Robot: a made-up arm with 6 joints.
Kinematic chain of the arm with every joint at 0, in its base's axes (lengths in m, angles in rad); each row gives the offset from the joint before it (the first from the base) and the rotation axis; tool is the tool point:
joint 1: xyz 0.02 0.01 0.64 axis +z
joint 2: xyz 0 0.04 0 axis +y
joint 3: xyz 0.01 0 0.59 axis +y
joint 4: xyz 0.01 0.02 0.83 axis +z
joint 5: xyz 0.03 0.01 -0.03 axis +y
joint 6: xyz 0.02 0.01 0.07 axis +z
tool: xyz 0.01 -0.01 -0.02
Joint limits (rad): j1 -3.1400..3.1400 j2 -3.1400..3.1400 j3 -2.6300..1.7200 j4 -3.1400..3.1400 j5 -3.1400..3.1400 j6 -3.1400..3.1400
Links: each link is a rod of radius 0.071 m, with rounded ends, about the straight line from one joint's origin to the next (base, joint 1, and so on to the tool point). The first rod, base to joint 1, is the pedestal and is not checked.
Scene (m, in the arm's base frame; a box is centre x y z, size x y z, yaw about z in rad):
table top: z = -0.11
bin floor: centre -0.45 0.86 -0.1 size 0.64 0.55 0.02 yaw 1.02
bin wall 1: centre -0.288 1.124 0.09 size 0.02 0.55 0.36 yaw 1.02
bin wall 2: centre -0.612 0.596 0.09 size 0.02 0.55 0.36 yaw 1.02
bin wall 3: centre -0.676 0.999 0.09 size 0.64 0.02 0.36 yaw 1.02
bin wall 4: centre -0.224 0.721 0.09 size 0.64 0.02 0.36 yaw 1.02
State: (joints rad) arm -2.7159 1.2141 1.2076 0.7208 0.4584 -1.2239
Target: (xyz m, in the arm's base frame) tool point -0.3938 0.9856 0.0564
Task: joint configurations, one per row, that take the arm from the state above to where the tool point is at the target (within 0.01 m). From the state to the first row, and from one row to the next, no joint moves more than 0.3 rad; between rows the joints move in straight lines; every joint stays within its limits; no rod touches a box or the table.
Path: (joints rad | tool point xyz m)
1: -2.5510 1.0097 0.9338 0.7296 0.4489 -1.2281 | -0.9721 -0.7854 0.5905
2: -2.3861 0.8052 0.6599 0.7383 0.4394 -1.2322 | -0.8320 -0.9413 1.0781
3: -2.2212 0.6008 0.3861 0.7471 0.4299 -1.2364 | -0.5421 -0.9078 1.5409
4: -2.0563 0.3963 0.1123 0.7559 0.4204 -1.2406 | -0.2062 -0.6513 1.8894
5: -1.8913 0.1919 -0.1615 0.7646 0.4108 -1.2447 | 0.0607 -0.2121 2.0557
6: -1.7264 -0.0126 -0.4354 0.7734 0.4013 -1.2489 | 0.1765 0.3065 2.0092
7: -1.5615 -0.2170 -0.7092 0.7821 0.3918 -1.2531 | 0.1216 0.7713 1.7625
8: -1.3966 -0.4215 -0.9830 0.7909 0.3823 -1.2572 | -0.0556 1.0670 1.3689
9: -1.2317 -0.6259 -1.2568 0.7997 0.3728 -1.2614 | -0.2609 1.1335 0.9105
10: -1.0668 -0.8304 -1.5307 0.8084 0.3633 -1.2656 | -0.3938 0.9856 0.4797
11: -1.0675 -1.1119 -1.3678 0.7996 0.3493 -1.2656 | -0.4057 1.0071 0.2743
12: -1.0682 -1.3935 -1.2049 0.7908 0.3353 -1.2657 | -0.3938 0.9856 0.0564

